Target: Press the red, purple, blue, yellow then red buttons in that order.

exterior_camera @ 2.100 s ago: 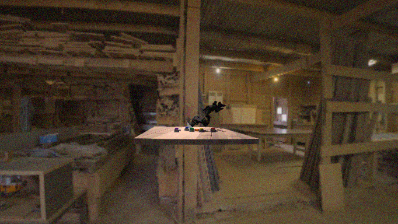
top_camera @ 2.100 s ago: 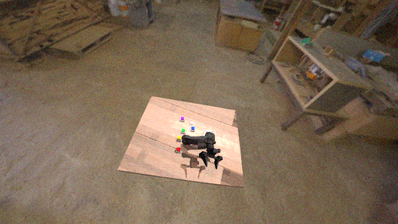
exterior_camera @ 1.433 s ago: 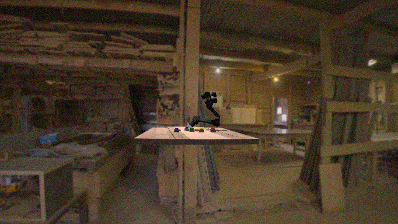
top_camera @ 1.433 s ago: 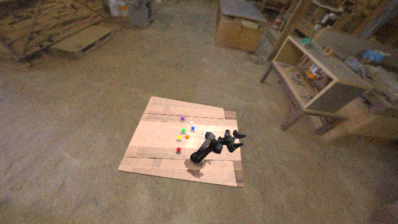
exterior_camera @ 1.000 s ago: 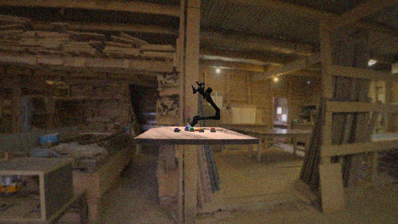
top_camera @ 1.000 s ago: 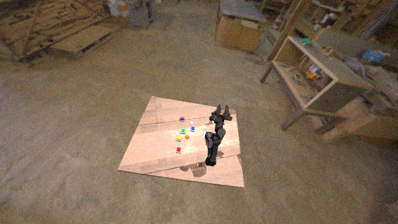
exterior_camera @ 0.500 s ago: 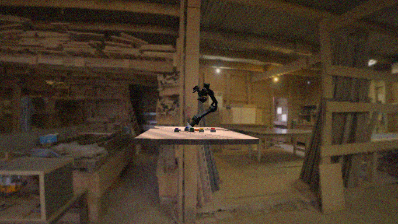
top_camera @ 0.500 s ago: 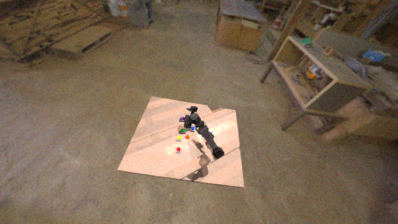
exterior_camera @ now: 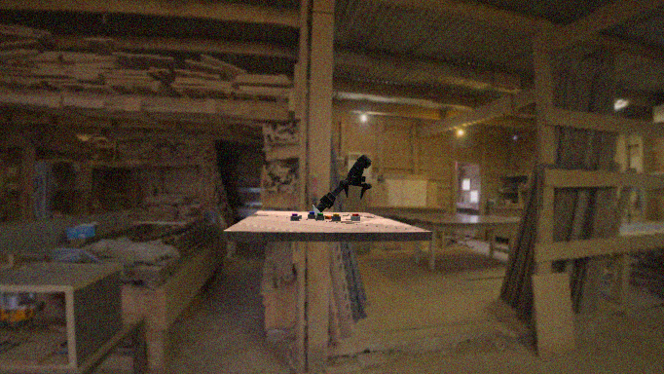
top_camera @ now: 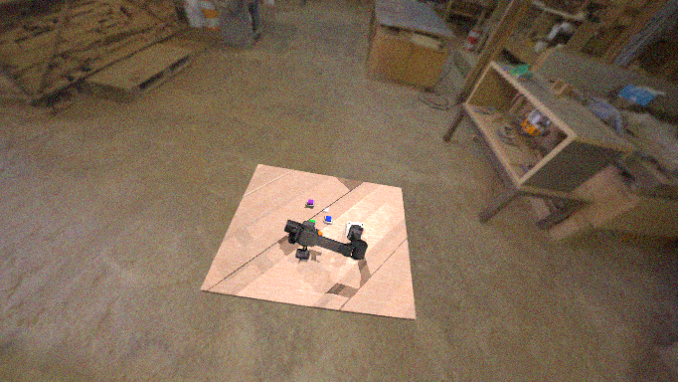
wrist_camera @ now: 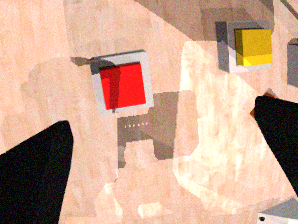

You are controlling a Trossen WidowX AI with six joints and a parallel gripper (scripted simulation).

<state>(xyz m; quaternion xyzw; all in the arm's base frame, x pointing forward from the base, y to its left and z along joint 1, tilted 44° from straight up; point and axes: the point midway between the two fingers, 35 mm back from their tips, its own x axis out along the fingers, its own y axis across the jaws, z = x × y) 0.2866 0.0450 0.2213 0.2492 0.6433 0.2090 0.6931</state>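
The red button lies 1 cm behind my gripper tip, 1 cm to the left of it and 10 cm below it. Also, from my gripper tip: yellow button 1 cm ahead, 11 cm to the right, 10 cm below; then green button 2 cm behind, 20 cm to the right, 10 cm below; then small orange piece 7 cm behind, 14 cm to the right, 12 cm below.
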